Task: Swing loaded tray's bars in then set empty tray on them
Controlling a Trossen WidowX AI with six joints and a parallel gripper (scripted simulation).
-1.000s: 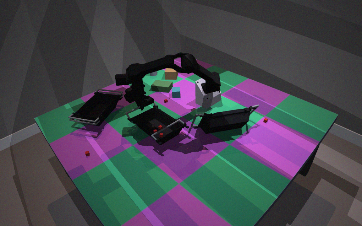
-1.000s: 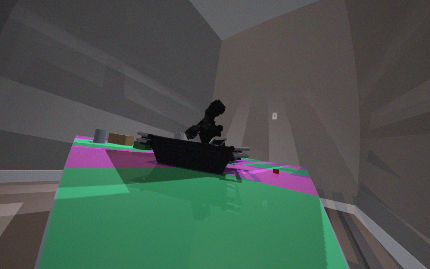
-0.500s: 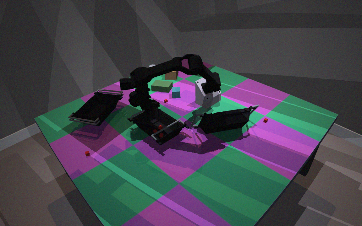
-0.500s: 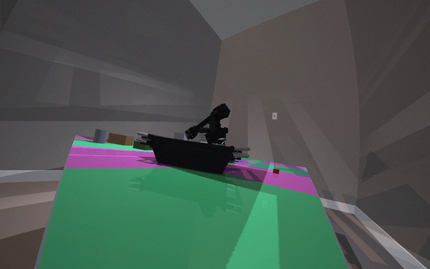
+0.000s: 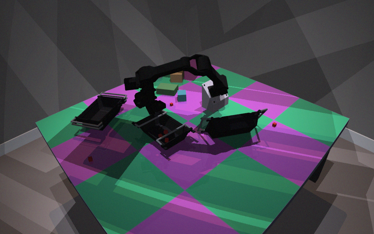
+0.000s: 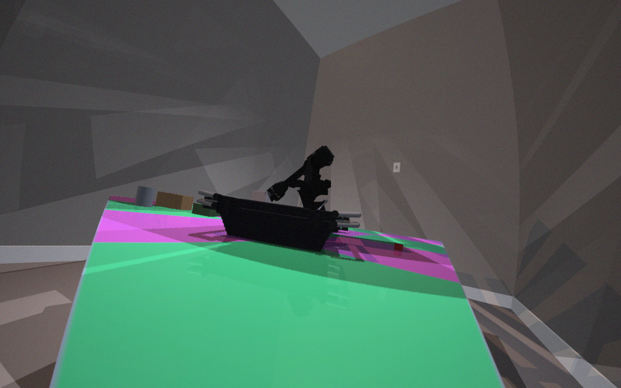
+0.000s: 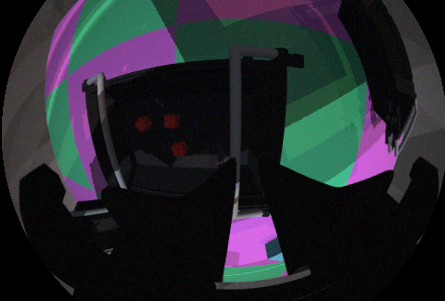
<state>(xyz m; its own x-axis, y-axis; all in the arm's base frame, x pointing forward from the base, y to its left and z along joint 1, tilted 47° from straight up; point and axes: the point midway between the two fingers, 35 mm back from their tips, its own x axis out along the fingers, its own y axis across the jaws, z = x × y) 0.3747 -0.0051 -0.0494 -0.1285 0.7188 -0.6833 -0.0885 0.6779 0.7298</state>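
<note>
Right now the black tray is 27 cm behind my gripper tip, 28 cm to the left of it and 1 cm below it. Round my gripper tip: teal cube (29 cm behind, 15 cm to the right, 6 cm below); then tan box (43 cm behind, 39 cm to the right, 5 cm below); then olive block (27 cm behind, 28 cm to the right, 6 cm below).
</note>
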